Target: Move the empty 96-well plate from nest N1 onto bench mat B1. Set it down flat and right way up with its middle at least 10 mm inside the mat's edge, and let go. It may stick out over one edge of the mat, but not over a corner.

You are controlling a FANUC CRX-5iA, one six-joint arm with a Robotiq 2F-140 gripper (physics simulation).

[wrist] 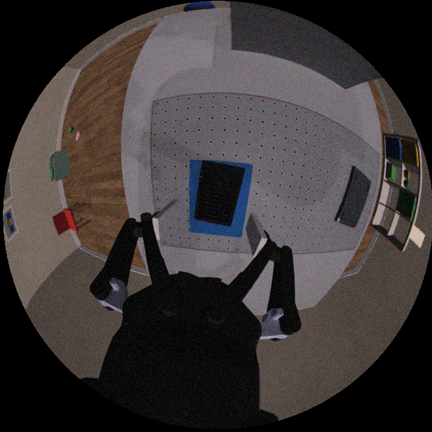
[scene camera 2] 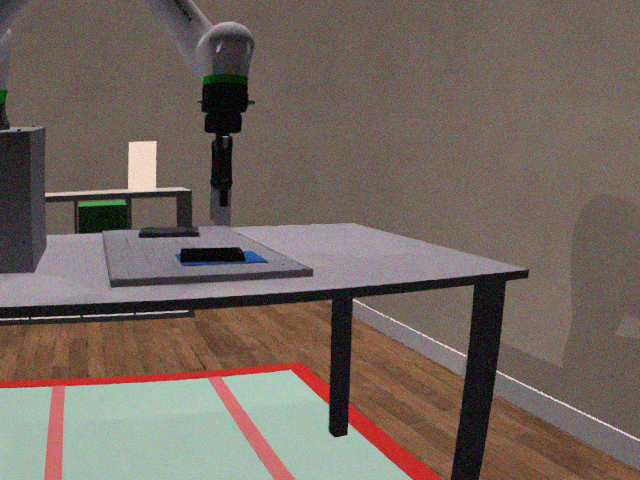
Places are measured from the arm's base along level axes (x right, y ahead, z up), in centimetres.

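Where they show: gripper, fingertip midpoint: (scene camera 2: 219, 222).
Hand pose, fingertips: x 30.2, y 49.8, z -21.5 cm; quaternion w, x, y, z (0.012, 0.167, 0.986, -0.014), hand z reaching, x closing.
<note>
Things, the pixels of their centre, and the offset from my fingertips. Level surfaces: height alone.
- black 96-well plate at the middle of its body: (scene camera 2: 211, 254) dy -1.6, dx -0.5, dz -6.4 cm
- blue bench mat at its surface level: dz -7.1 cm
- grey perforated board at its surface level: dz -7.3 cm
- dark flat nest at the middle of its body: (scene camera 2: 168, 231) dy +3.2, dx -40.3, dz -6.6 cm
- table at its surface level: dz -8.6 cm
The black 96-well plate (scene camera 2: 211, 254) (wrist: 219, 193) lies flat on the blue bench mat (scene camera 2: 255, 257) (wrist: 195, 226). In the wrist view it is turned slightly against the mat, with blue showing on its left, right and lower sides, and its upper edge close to the mat's upper edge. My gripper (scene camera 2: 220, 214) (wrist: 212, 214) is open, its two pads wide apart with nothing between them. In the scene view it hangs well above the board, clear of the plate.
The grey perforated board (scene camera 2: 149, 266) (wrist: 280, 125) carries the mat. A dark flat nest (scene camera 2: 169, 231) (wrist: 354, 197) sits at the board's far side, right in the wrist view. A large grey block (scene camera 2: 18, 201) (wrist: 300, 42) stands on the table (scene camera 2: 413, 260).
</note>
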